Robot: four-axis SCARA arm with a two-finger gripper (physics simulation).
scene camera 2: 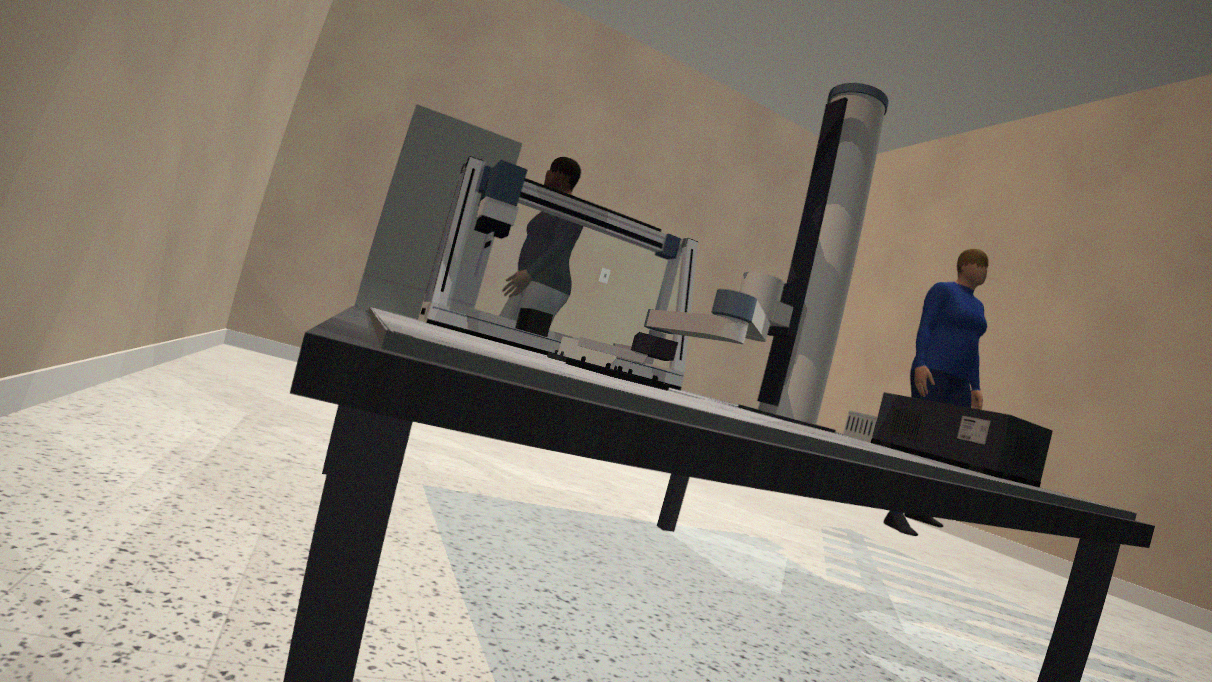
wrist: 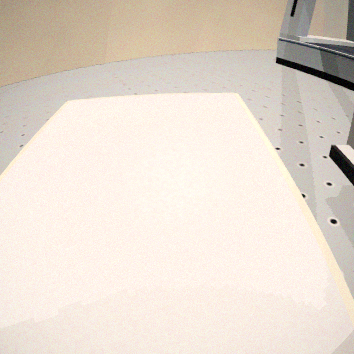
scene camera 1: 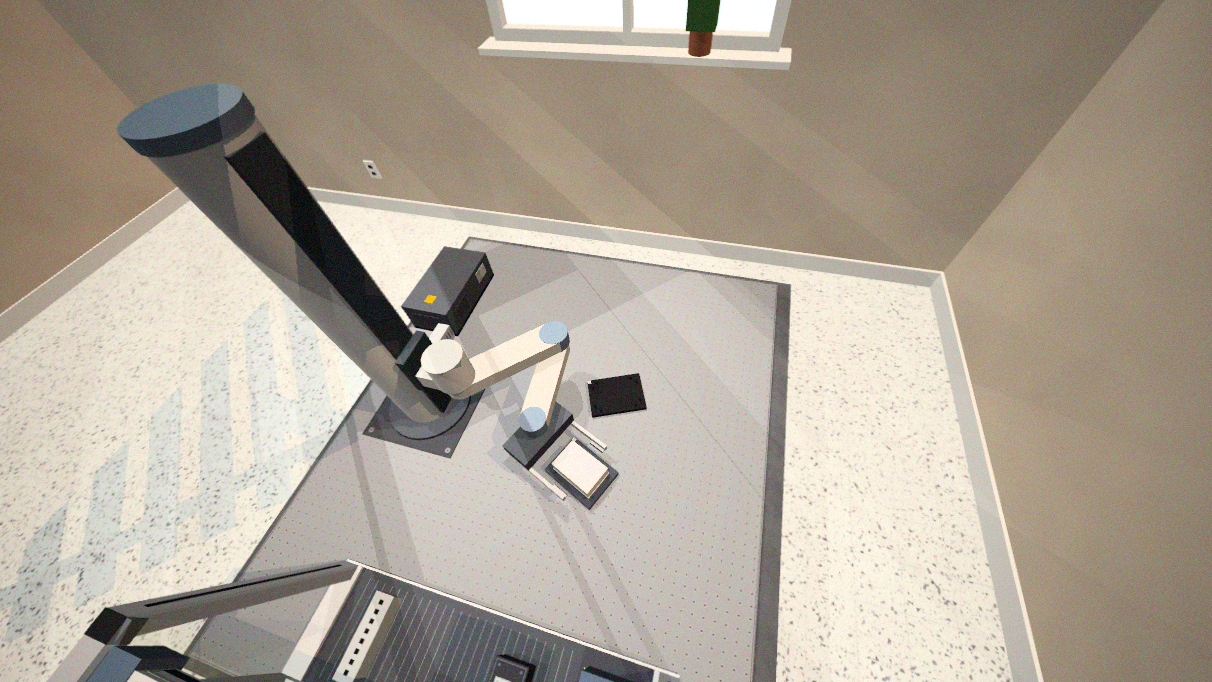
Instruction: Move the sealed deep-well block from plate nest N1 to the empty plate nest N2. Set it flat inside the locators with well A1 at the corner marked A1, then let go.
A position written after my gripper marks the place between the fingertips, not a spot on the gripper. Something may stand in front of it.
In view: my gripper point(scene camera 1: 585, 472), a sealed deep-well block point(scene camera 1: 577, 466) and a controller box point(scene camera 2: 943, 420).
The sealed deep-well block is seen too in scene camera 2 point(scene camera 2: 570, 346) and in the wrist view point(wrist: 159, 216). My gripper is seen too in scene camera 2 point(scene camera 2: 580, 342).
